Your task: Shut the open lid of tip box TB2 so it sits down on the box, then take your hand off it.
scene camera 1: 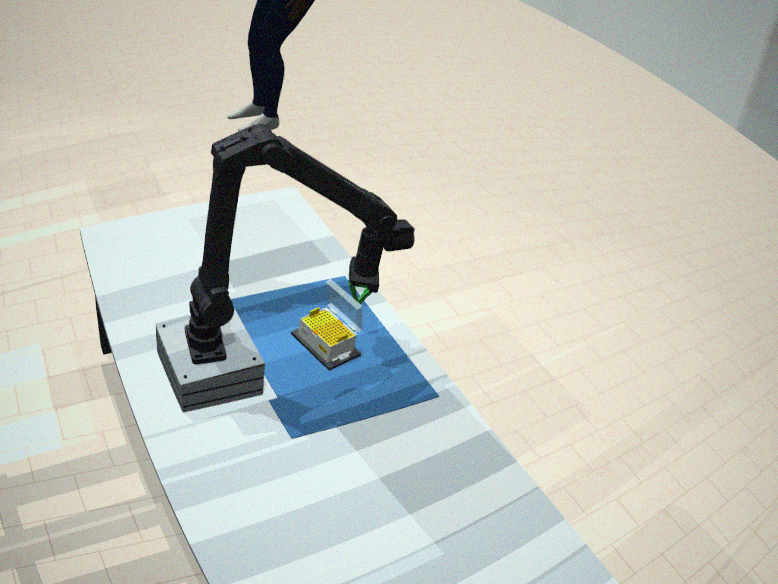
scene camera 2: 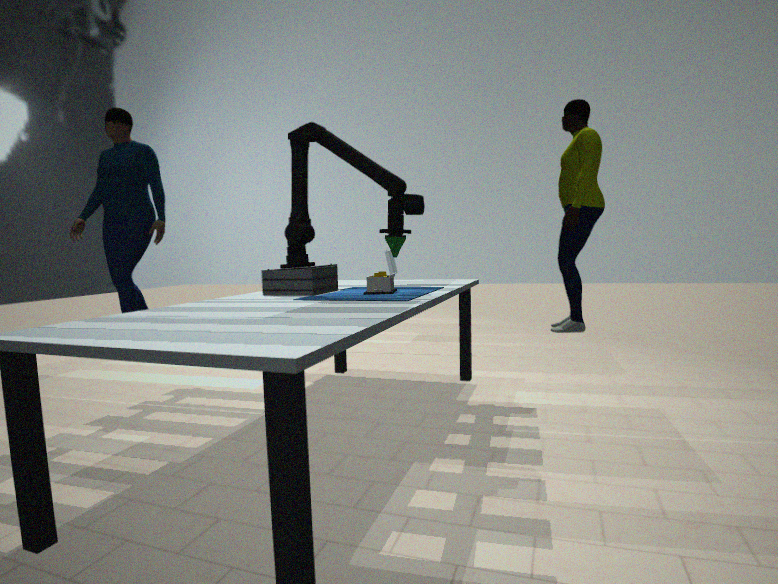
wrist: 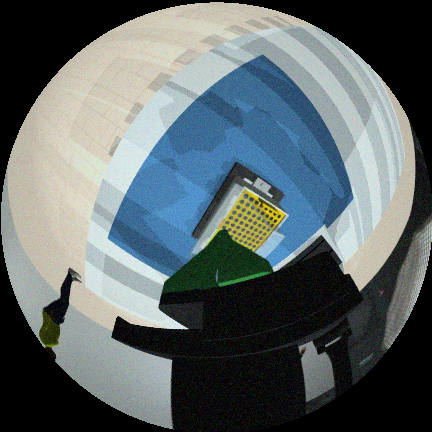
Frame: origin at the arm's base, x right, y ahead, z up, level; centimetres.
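Seen in the pictures: gripper, fingertip midpoint: [scene camera 1: 357, 303] [scene camera 2: 395, 257] [wrist: 223, 235]; arm's base, origin of the base link: [scene camera 1: 205, 344] [scene camera 2: 298, 267].
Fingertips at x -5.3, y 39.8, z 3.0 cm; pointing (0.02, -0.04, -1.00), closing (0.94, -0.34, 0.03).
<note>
Offsets run from my fingertips to a thing's top centre. Level surfaces: height alone.
Tip box TB2 @[dx -0.4, dy -6.4, dz -6.2 cm] [scene camera 1: 312, 337] [scene camera 2: 380, 285] is pale, with a yellow tip rack [scene camera 1: 326, 325] [wrist: 251, 216] on top. Its translucent lid @[dx -1.9, dy -2.6, dz +2.9 cm] [scene camera 1: 344, 299] [scene camera 2: 390, 261] stands nearly upright along the box's far side, its top edge leaning slightly towards the box. My gripper [scene camera 1: 360, 301] [scene camera 2: 394, 255] [wrist: 223, 235] has green fingers, shut and empty, pointing down. The fingertips are at the upper part of the lid, on its outer side away from the rack. They look to be touching or very close to it; contact cannot be told for sure. In the wrist view the fingers hide part of the box and lid.
The box stands on a dark base plate [scene camera 1: 301, 340] [wrist: 214, 202] on a blue mat @[dz -12.8 cm] [scene camera 1: 389, 377] [scene camera 2: 417, 291] [wrist: 200, 135]. The arm's grey pedestal [scene camera 1: 219, 374] [scene camera 2: 300, 280] is on the table @[dz -13.1 cm] [scene camera 1: 402, 502] [scene camera 2: 188, 326], on the rack side. People stand beyond the table.
</note>
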